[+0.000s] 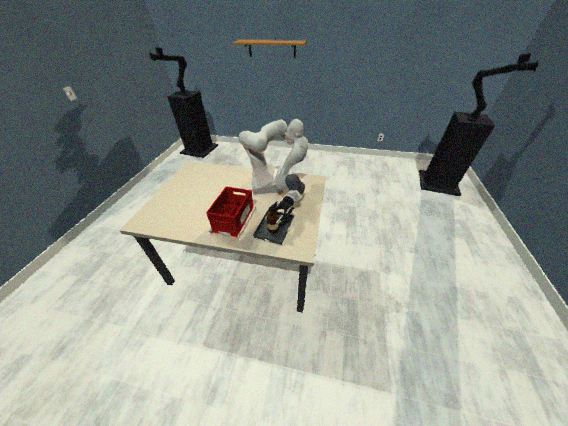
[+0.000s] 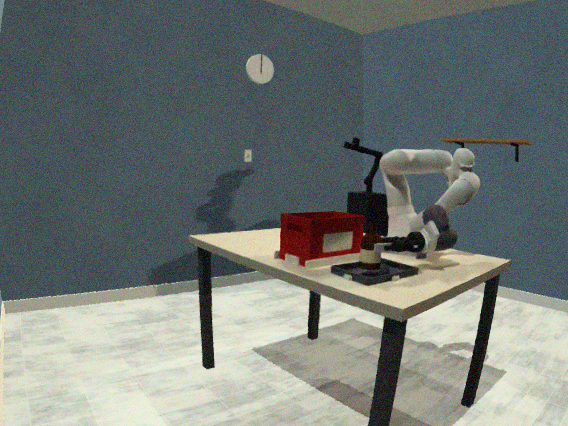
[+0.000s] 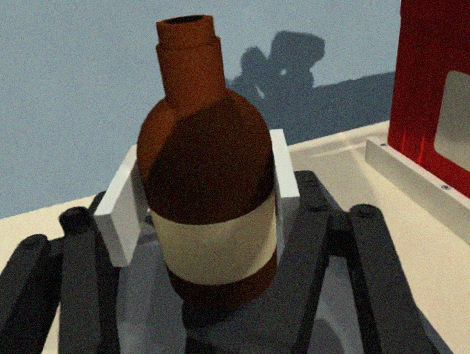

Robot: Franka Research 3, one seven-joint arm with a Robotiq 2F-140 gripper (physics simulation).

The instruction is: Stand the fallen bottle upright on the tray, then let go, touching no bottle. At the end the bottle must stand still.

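Observation:
The brown bottle [image 1: 273, 218] [image 2: 370, 245] [image 3: 210, 170] with a cream label stands upright over the tray, its neck up. Its base is down inside the rim of the dark tray [image 1: 281, 238] [image 2: 350, 276] [image 3: 142, 310] and looks to be at the tray floor; a very small gap cannot be ruled out. My gripper [image 1: 278, 216] [image 2: 377, 246] [image 3: 209, 159] reaches in low from the robot's side and is shut on the bottle. Its two pale finger pads lie on opposite sides of the bottle's body, around the shoulder and the upper label.
A red crate [image 1: 229, 212] [image 2: 300, 242] [image 3: 417, 115] with a pale label stands close beside the tray, on the wooden table [image 1: 172, 200] [image 2: 235, 245]. A pale rail [image 2: 332, 260] [image 3: 420, 185] runs along the crate's foot. The tray lies near the table's front edge.

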